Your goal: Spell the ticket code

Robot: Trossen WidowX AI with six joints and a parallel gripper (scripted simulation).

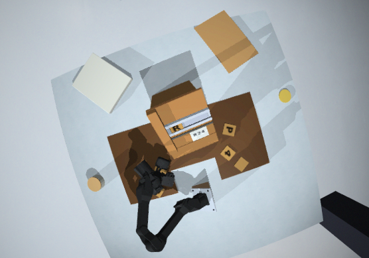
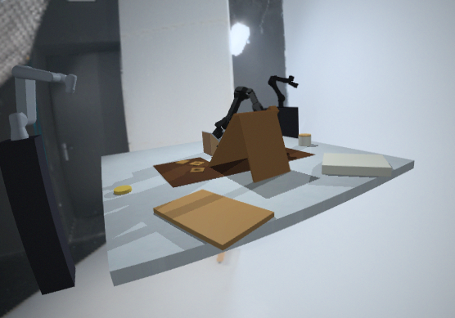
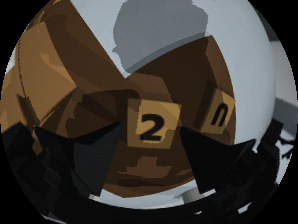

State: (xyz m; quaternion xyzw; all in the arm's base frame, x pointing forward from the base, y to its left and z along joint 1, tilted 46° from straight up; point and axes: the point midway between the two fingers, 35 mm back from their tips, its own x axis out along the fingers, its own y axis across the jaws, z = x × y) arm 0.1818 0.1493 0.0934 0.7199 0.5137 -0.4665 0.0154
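Now: gripper tip 130 mm short of the white ticket, 250 mm to the left of it and 80 mm below it. Round my gripper tip: brown mat 20 mm ahead, 180 mm to the right; then orange slab 530 mm ahead, 550 mm to the right; then cream slab 540 mm ahead, 140 mm to the left, 20 mm above.
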